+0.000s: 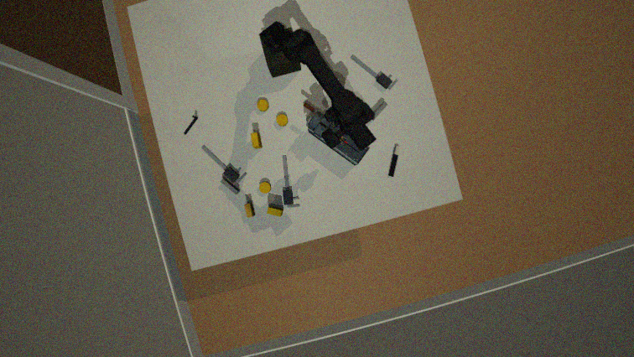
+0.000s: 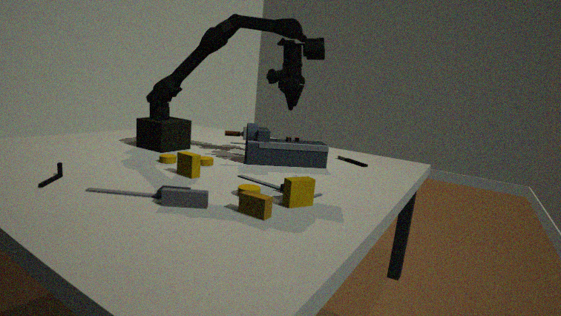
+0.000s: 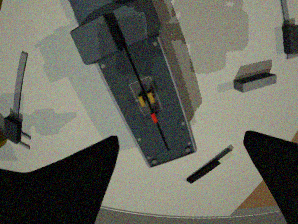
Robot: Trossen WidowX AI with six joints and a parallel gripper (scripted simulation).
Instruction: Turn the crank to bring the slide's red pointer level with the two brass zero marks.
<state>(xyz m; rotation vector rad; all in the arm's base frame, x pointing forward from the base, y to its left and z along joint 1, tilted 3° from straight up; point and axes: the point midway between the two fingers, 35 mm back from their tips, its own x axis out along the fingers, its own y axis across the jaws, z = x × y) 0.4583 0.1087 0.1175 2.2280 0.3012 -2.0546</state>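
The brown crank handle is 170 mm behind my gripper tip, 90 mm to the right of it and 100 mm below it. Round my gripper tip: slide: 30 mm ahead, 10 mm to the right, 100 mm below; then black l-shaped key: 350 mm behind, 590 mm to the right, 170 mm below; then black bar: 180 mm ahead, 180 mm to the left, 180 mm below.
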